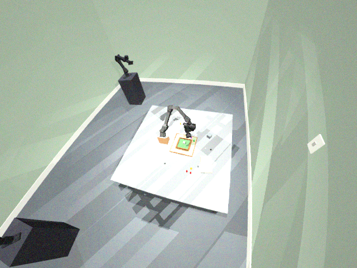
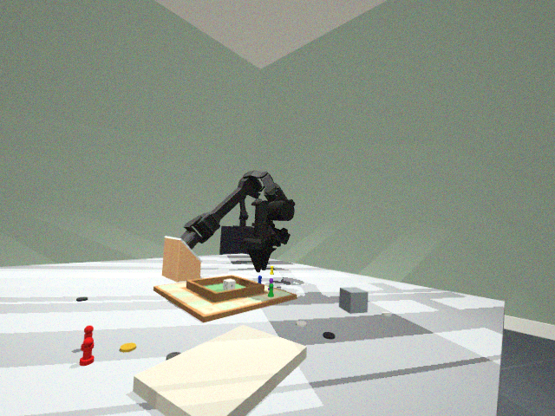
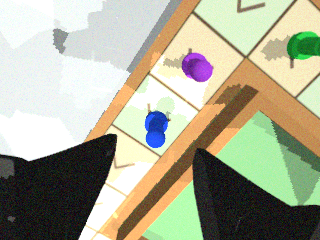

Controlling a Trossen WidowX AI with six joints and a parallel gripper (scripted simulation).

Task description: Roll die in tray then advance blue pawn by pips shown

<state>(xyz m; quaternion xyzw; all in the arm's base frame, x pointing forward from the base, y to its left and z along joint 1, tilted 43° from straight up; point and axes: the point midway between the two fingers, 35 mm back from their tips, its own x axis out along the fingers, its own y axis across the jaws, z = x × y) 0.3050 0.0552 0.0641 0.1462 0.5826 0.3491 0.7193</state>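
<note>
My gripper tip is 30 mm above the blue pawn. Also, from my gripper tip: white die 90 mm to the right, 30 mm below, 30 mm behind; then green pawn 90 mm ahead, 50 mm to the right, 30 mm below; then purple pawn 40 mm ahead, 30 mm below.
</note>
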